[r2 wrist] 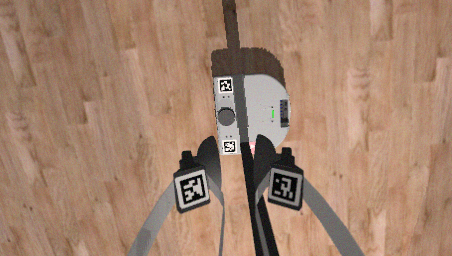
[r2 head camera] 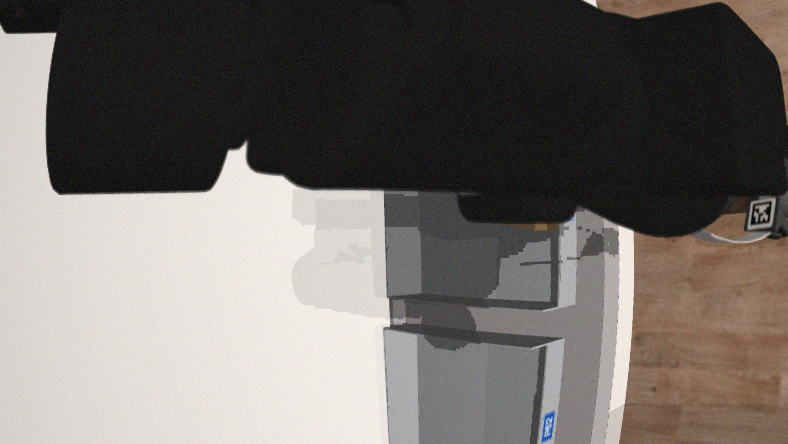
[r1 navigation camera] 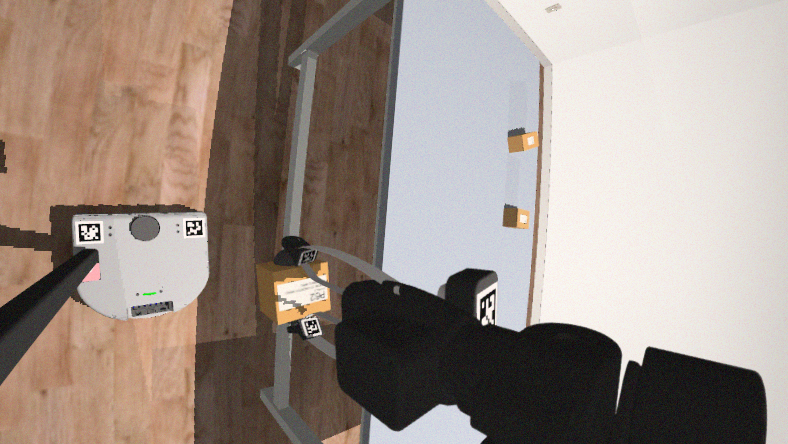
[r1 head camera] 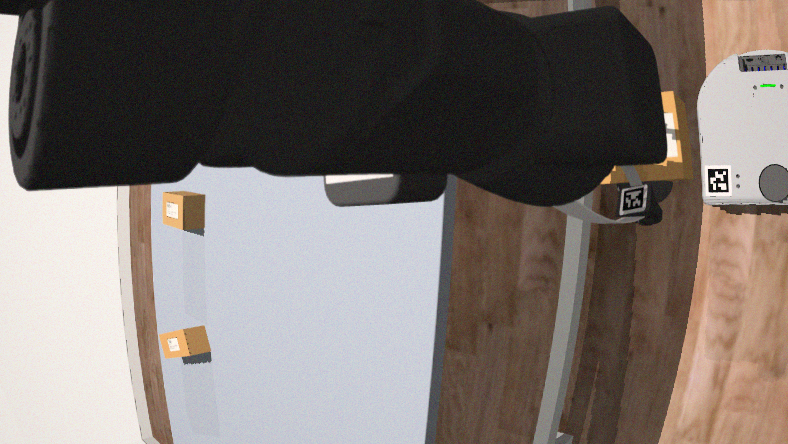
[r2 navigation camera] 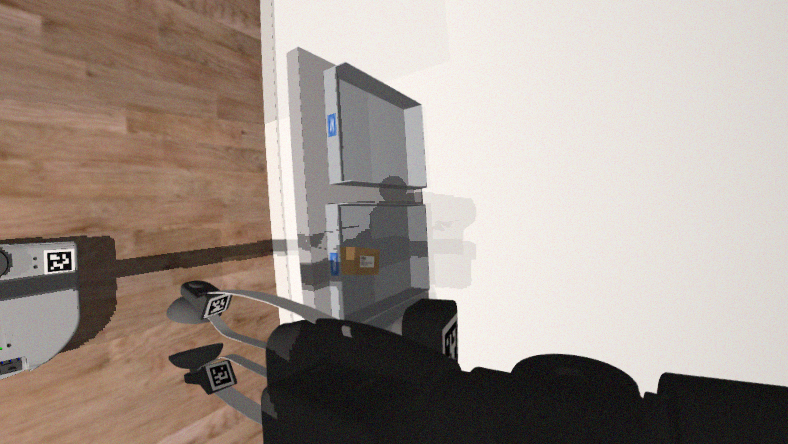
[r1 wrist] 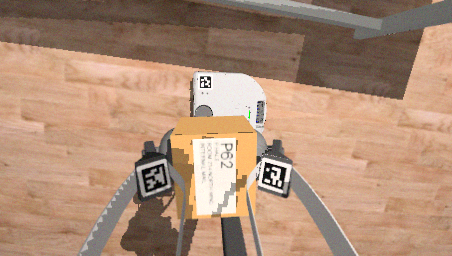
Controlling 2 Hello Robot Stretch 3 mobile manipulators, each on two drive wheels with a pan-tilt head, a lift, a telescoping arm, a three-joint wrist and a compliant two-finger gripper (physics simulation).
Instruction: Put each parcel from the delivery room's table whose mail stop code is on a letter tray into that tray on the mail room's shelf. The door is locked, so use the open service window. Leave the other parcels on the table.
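The r1 gripper (r1 wrist: pixel 215 165) is shut on the P62 parcel (r1 navigation camera: pixel 300 292) (r1 wrist: pixel 215 175) (r1 head camera: pixel 677 137), label showing, and holds it beyond the table's edge, over the floor near r1's base. Two parcels, (r1 head camera: pixel 183 210) (r1 navigation camera: pixel 516 217) and a second parcel (r1 head camera: pixel 185 341) (r1 navigation camera: pixel 522 141), stand on the table (r1 head camera: pixel 319 308) (r1 navigation camera: pixel 457 137) by the wall; their codes are too small to read. The r2 gripper (r2 wrist: pixel 237 160) (r2 navigation camera: pixel 195 330) is open and empty over the floor by r2's base. One letter tray (r2 navigation camera: pixel 416 242) holds a brown parcel (r2 navigation camera: pixel 361 261); the other tray (r2 navigation camera: pixel 414 137) (r2 head camera: pixel 402 386) has a blue code label, and its inside shows no parcel.
The trays stand on a shelf (r2 navigation camera: pixel 308 137) against the white wall (r2 navigation camera: pixel 579 165). The table's grey lower rail (r1 head camera: pixel 567 308) (r1 navigation camera: pixel 300 148) runs along the front. r1's base (r1 navigation camera: pixel 143 264) (r1 head camera: pixel 744 126) and r2's base (r2 wrist: pixel 252 115) (r2 navigation camera: pixel 38 308) stand on the wooden floor. r2's dark wrist covers much of its head view.
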